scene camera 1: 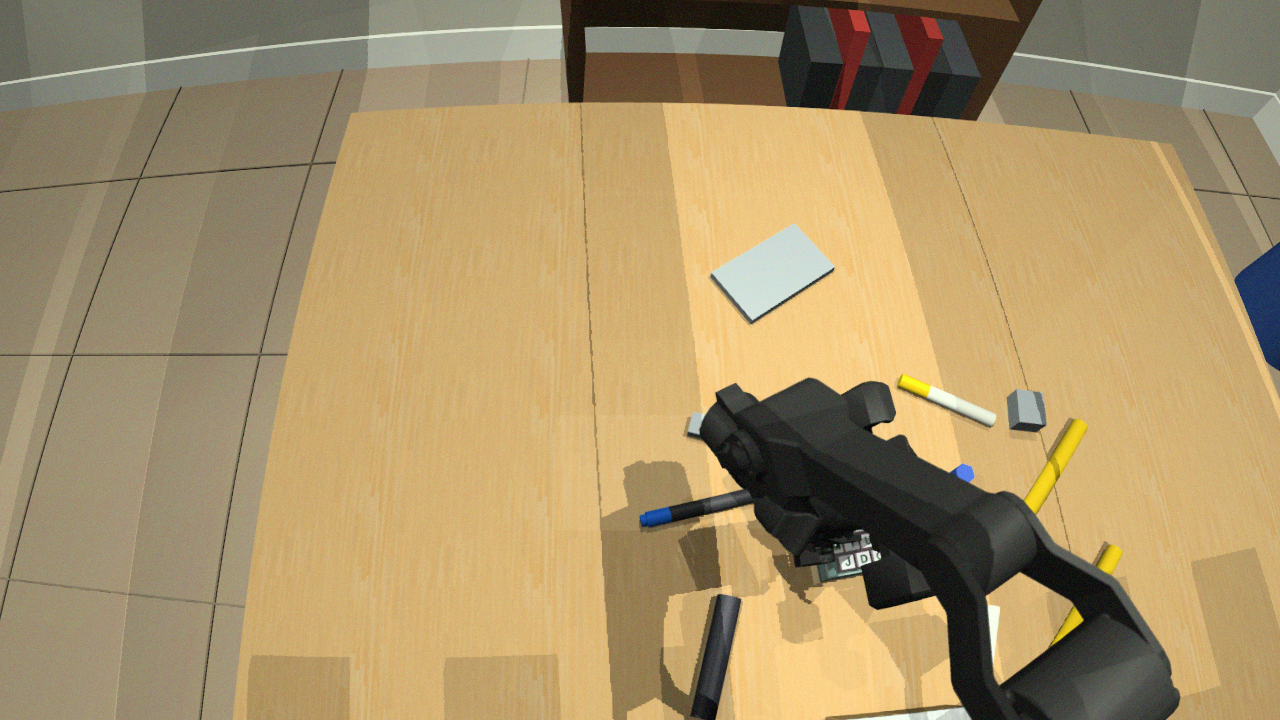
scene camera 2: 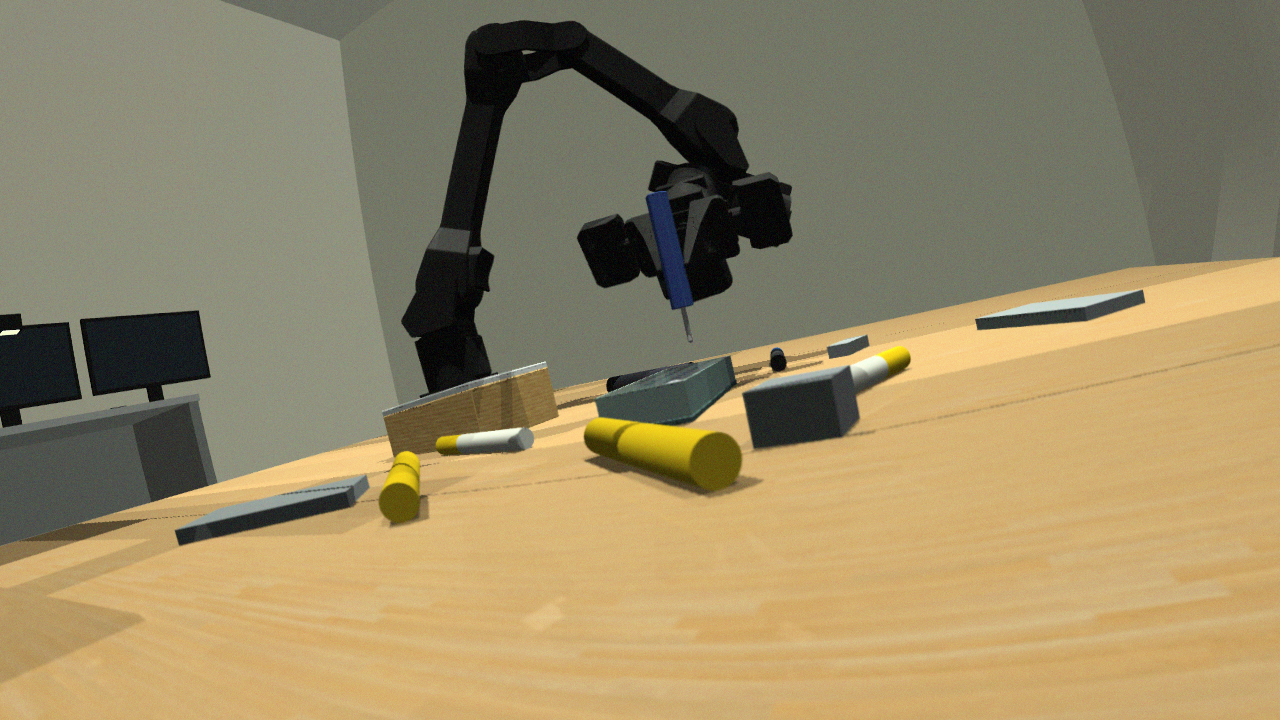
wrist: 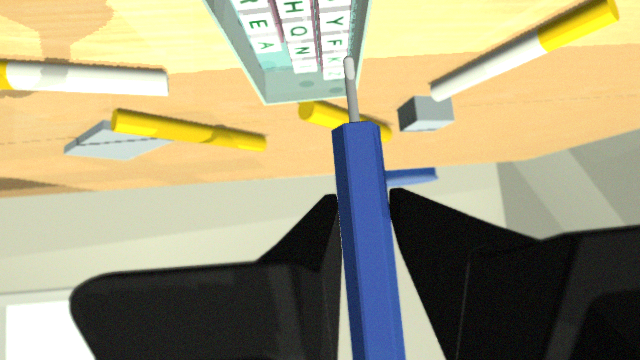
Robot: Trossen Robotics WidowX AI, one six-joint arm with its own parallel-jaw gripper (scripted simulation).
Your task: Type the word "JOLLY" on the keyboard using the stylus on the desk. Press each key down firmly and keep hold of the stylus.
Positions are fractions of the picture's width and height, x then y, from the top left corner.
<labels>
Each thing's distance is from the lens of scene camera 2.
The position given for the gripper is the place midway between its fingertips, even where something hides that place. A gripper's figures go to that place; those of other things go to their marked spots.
gripper (scene camera 2: 0.53, 0.38): 48 cm
stylus (scene camera 2: 0.53, 0.38): 47 cm
flat grey pad (scene camera 2: 0.85, 0.43): 50 cm
yellow cylinder (scene camera 2: 0.56, 0.64): 21 cm
grey cube (scene camera 2: 0.64, 0.56): 25 cm
The marked spots on the yellow cylinder and the grey cube are 6 cm apart.
</labels>
